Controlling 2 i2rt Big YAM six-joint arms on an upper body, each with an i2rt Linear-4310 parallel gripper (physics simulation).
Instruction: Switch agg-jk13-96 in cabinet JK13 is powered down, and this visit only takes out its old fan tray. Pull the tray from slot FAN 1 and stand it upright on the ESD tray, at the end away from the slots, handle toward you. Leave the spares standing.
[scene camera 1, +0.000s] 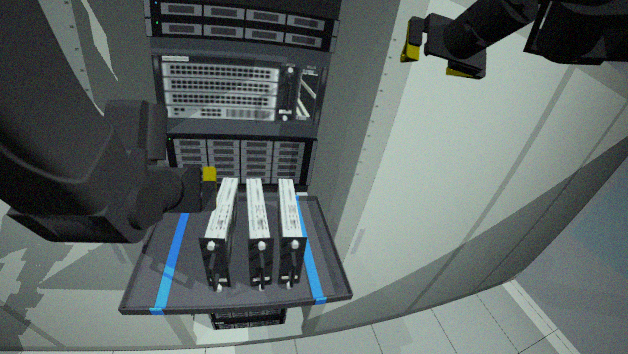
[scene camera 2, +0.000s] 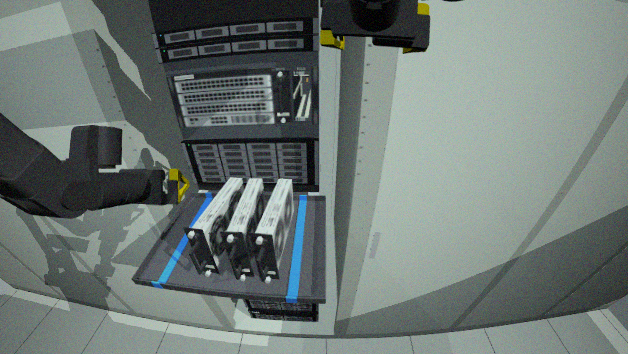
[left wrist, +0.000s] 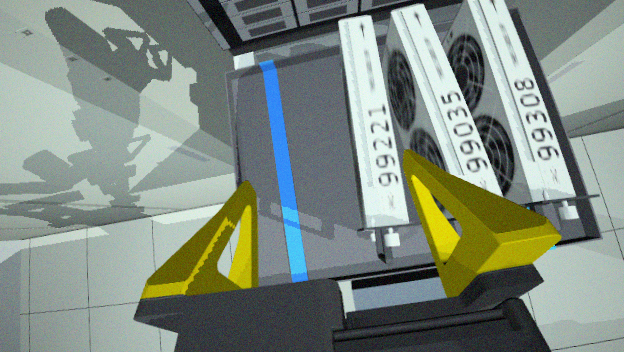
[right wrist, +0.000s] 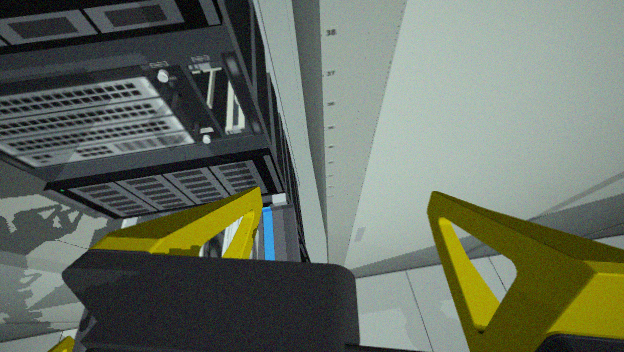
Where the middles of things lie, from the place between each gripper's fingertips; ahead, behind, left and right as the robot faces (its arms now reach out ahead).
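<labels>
Relative to the grey shelf (scene camera 1: 189, 289), my right hand is 51 cm above it, 33 cm to the right of it and 5 cm short of it.
Relative to the same grey shelf, my left gripper is 250 mm above it, 70 mm short of it and 100 mm to the left of it.
</labels>
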